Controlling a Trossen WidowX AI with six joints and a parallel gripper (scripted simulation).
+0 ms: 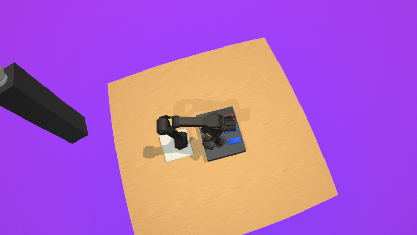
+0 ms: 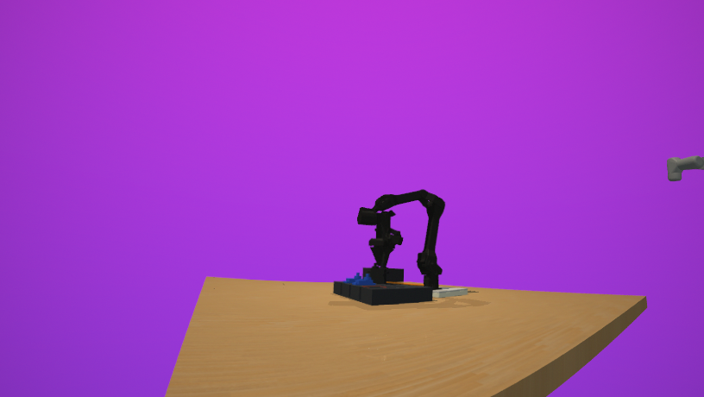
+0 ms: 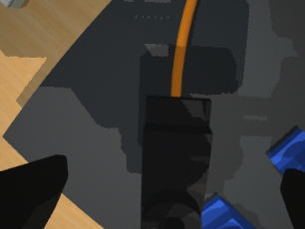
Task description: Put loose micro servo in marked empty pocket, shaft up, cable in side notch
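Now: gripper tip 9 cm above the dark grey deck and 5 cm to the right of it.
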